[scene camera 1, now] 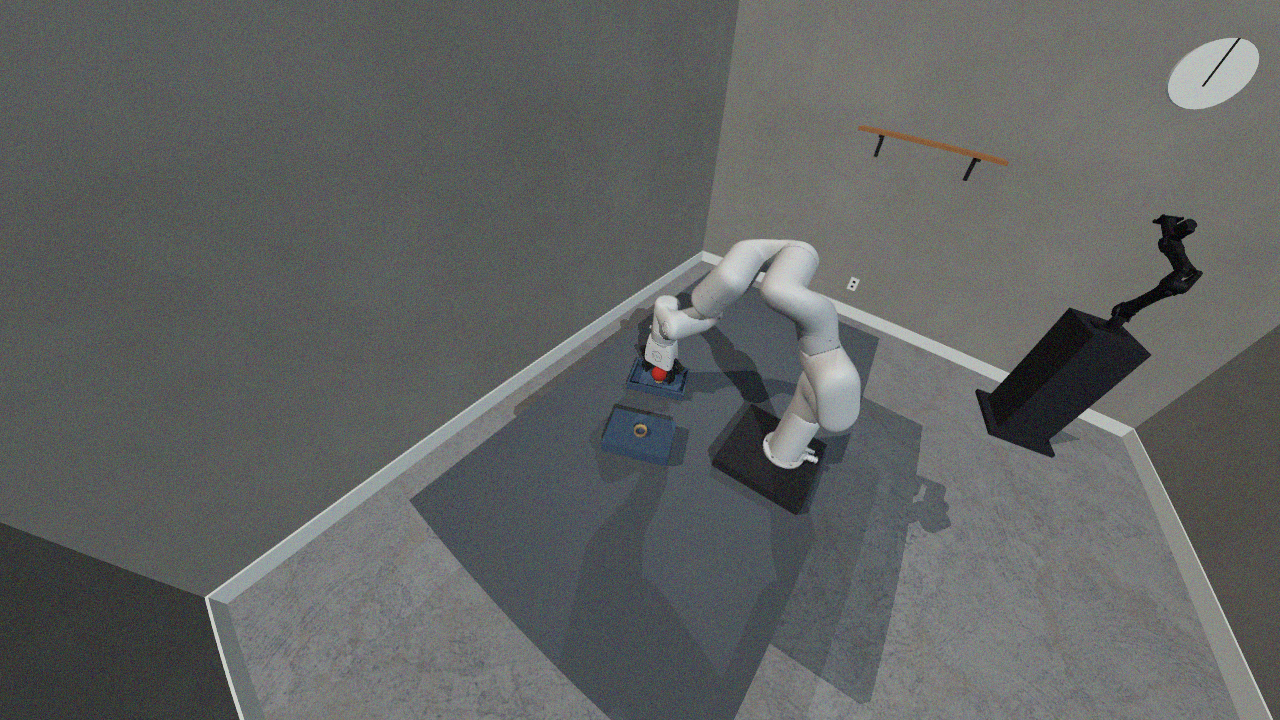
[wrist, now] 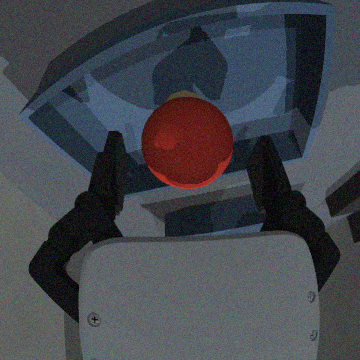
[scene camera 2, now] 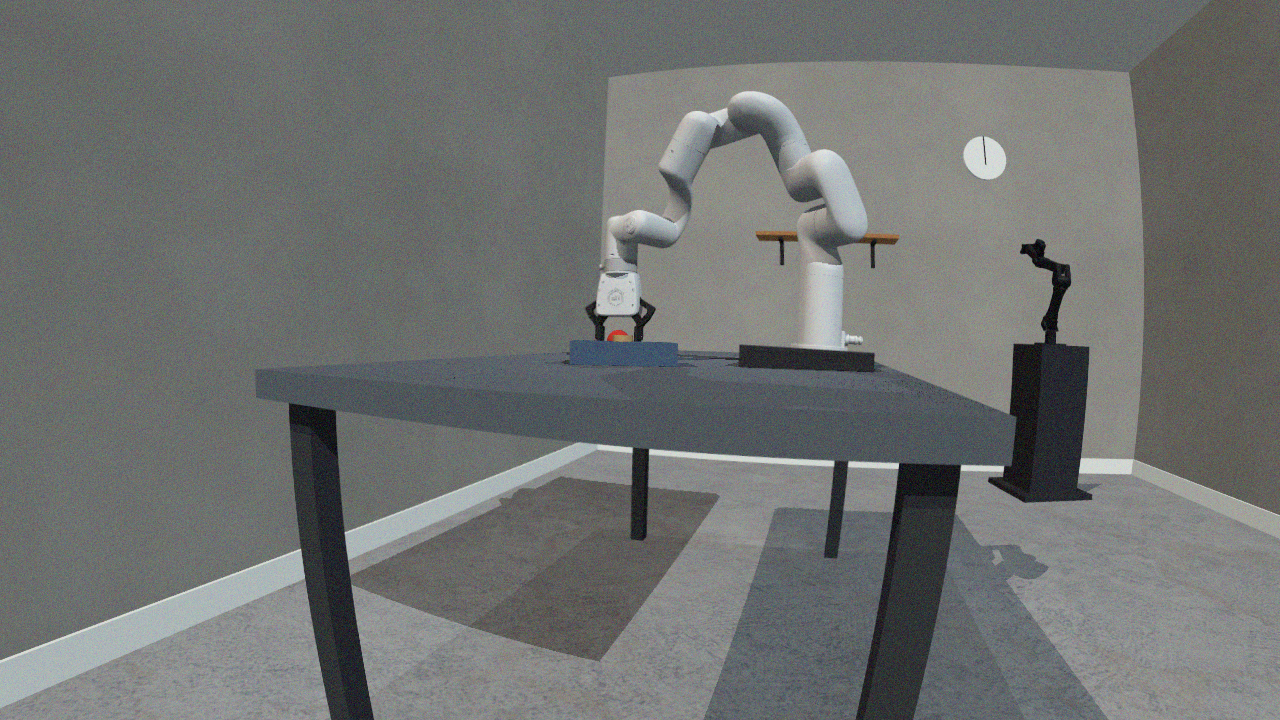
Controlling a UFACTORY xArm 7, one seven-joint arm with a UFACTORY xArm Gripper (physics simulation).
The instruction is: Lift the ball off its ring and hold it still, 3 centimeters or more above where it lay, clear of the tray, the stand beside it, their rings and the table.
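Pixels of known places: gripper, between the fingertips: [scene camera 1: 659, 375] [wrist: 190, 146]; arm's base, origin of its link: [scene camera 1: 783, 450] [scene camera 2: 819, 350].
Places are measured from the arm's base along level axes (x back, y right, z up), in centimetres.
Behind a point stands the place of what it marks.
Observation:
The red ball [scene camera 1: 658, 374] {x -44.3, y 8.6, z 2.0 cm} [scene camera 2: 617, 334] {x -44.7, y 8.7, z 2.2 cm} [wrist: 187, 142] {x -44.7, y 12.7, z 2.4 cm} sits low at the blue open tray [scene camera 1: 657, 391] {x -42.5, y 4.6, z -1.5 cm} [wrist: 311, 60] {x -36.6, y 15.2, z -1.6 cm}. A bit of its tan ring [wrist: 184, 94] {x -44.6, y 13.2, z -0.6 cm} shows behind it in the wrist view; the rest is hidden. My gripper [scene camera 1: 659, 372] {x -44.6, y 9.9, z 0.1 cm} [scene camera 2: 619, 338] {x -44.6, y 9.9, z 0.1 cm} [wrist: 190, 146] {x -44.6, y 9.9, z 0.1 cm} is open and low over the tray, pointing down, one finger on each side of the ball. In the wrist view gaps show between the ball and both fingers. The blue stand [scene camera 1: 626, 446] {x -40.4, y -20.5, z 0.9 cm} [scene camera 2: 623, 354] {x -37.9, y -20.6, z -1.3 cm} [wrist: 215, 216] {x -41.8, y -8.1, z -1.4 cm} beside the tray bears an empty tan ring [scene camera 1: 640, 430] {x -39.5, y -13.8, z 0.9 cm}. The stand hides the tray in scene camera 2.
The grey table [scene camera 1: 537, 510] {x -51.9, y -46.4, z -3.3 cm} [scene camera 2: 429, 385] {x -49.5, y -68.2, z -3.3 cm} carries the tray, the stand and my arm's black base plate [scene camera 1: 751, 465] {x -7.3, y -9.7, z 0.5 cm} [scene camera 2: 805, 358] {x -5.1, y -14.3, z -1.2 cm}. The tray's walls rise around the fingers. A black pedestal [scene camera 1: 1060, 380] [scene camera 2: 1047, 420] with a small black arm stands off to the right, on the floor.

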